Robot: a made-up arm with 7 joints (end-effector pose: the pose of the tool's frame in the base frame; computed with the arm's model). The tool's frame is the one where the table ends. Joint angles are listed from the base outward.
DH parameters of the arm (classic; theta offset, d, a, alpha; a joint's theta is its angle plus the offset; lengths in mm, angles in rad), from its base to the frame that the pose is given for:
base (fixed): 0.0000 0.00 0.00 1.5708
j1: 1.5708 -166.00 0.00 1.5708
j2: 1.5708 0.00 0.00 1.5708
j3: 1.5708 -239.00 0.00 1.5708
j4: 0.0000 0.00 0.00 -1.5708
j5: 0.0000 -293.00 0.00 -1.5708
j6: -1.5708 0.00 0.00 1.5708
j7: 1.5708 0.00 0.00 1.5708
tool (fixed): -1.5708 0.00 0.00 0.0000
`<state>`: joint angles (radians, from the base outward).
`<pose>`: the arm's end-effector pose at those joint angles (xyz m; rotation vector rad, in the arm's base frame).
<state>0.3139 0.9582 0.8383 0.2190 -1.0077 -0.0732 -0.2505</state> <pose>0.1217 0.6227 -0.2371 1.4029 -0.4035 -0.0378</pose>
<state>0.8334 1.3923 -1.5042 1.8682 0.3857 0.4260 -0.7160</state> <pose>0.2363 0.2671 -0.1894 0.9809 -1.1128 -0.9052</pose>
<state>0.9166 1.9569 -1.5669 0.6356 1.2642 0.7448 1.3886</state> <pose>-0.0136 0.6713 0.0113 -0.2464 -0.4436 0.6115</pose>
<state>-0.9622 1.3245 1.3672 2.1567 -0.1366 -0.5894 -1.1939</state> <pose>0.2031 0.2990 0.0813 -0.9973 2.5982 0.3964</pose>
